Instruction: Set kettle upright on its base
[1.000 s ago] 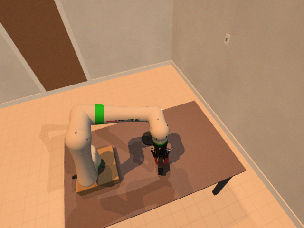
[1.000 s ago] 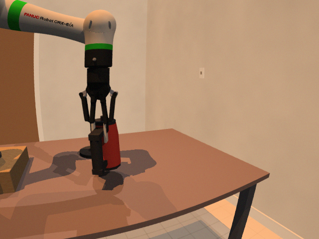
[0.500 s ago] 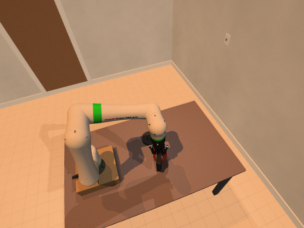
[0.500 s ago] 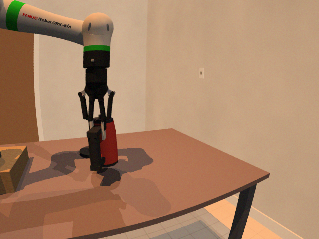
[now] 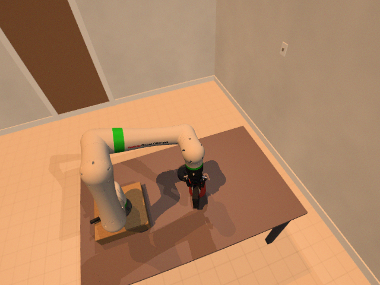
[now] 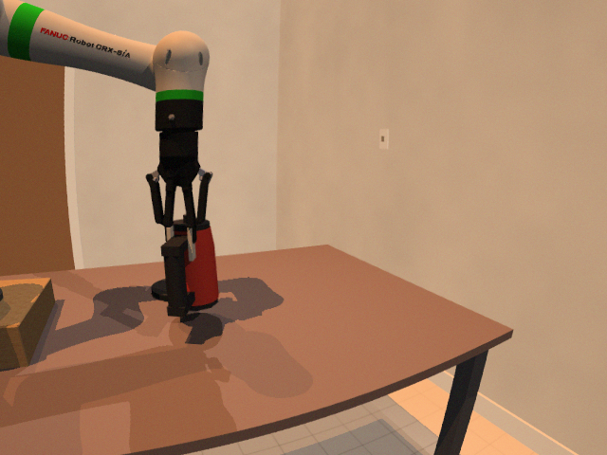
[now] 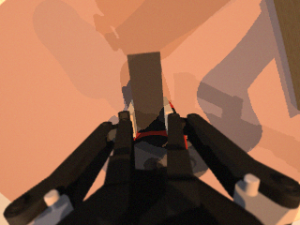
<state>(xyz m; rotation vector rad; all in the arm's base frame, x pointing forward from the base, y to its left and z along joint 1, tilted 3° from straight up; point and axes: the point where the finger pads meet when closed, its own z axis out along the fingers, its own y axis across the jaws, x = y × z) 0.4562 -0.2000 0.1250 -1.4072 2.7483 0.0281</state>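
My gripper is now 2 cm short of the red kettle, 2 cm to the right of it and 5 cm above it. Also, from my hand: round black base: 6 cm ahead, 24 cm to the left, 18 cm below.
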